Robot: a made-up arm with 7 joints.
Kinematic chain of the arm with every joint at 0, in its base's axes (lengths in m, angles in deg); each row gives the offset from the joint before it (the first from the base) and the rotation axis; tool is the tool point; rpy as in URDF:
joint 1: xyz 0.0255 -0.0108 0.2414 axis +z
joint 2: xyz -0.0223 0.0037 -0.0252 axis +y
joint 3: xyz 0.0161 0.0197 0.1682 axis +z
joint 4: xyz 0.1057 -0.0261 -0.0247 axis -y
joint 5: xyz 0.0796 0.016 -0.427 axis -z
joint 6: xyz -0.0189 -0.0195 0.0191 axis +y
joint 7: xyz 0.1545 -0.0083 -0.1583 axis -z
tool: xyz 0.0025 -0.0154 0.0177 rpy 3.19 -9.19 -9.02
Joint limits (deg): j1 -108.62..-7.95 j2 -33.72..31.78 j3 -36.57..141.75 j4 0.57..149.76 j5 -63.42..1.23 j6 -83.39..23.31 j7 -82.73..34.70
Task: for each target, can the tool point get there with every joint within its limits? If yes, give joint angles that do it. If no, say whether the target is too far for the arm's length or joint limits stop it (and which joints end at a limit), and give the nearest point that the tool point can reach.
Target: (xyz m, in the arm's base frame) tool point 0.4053 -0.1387 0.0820
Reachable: yes | joints -86.29 13.45 53.70 11.99 -38.81 -75.25 -18.44
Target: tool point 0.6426 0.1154 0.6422
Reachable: yes | joints -22.75 8.52 25.89 108.70 -56.61 -2.30 -47.44
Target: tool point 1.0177 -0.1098 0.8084
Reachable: no: too far | nearest point 0.7176 -0.0661 0.6479 | short by 0.343 m
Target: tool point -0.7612 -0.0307 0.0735
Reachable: no: joint limits stop it (at a limit: joint 1, joint 3, joint 5) | nearest point -0.5297 -0.3076 -0.0185 | short by 0.372 m
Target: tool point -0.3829 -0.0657 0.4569
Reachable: no: joint limits stop it (at a limit: joint 1, joint 2, joint 3, joint 5) | nearest point -0.3311 -0.1297 0.4861 | short by 0.087 m
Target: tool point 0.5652 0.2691 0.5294
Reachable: yes | joints -78.70 -3.61 105.60 77.93 -11.94 -37.75 12.11
